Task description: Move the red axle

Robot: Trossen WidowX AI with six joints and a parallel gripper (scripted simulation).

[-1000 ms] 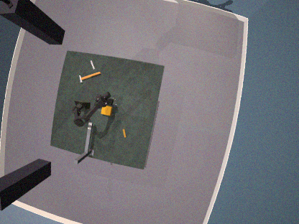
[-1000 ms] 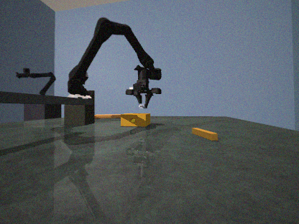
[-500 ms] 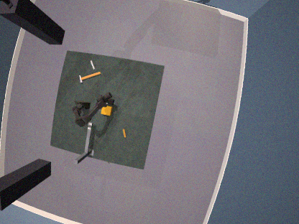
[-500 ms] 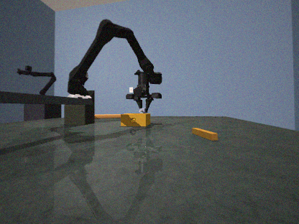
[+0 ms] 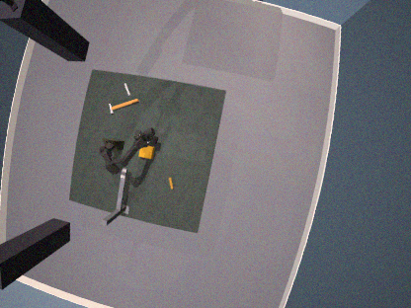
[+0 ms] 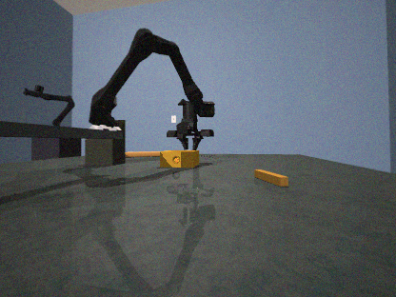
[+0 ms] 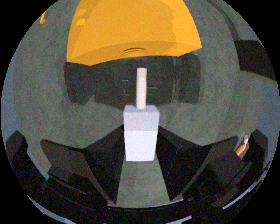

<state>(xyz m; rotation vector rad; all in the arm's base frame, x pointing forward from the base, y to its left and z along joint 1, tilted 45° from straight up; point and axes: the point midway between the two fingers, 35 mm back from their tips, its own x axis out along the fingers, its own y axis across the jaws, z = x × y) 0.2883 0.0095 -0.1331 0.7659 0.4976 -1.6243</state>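
My gripper tip is now 120 mm to the left of the orange beam and 10 mm past it. From my gripper tip the other things lie so: small orange bar 370 mm to the right, 230 mm ahead, 20 mm below.
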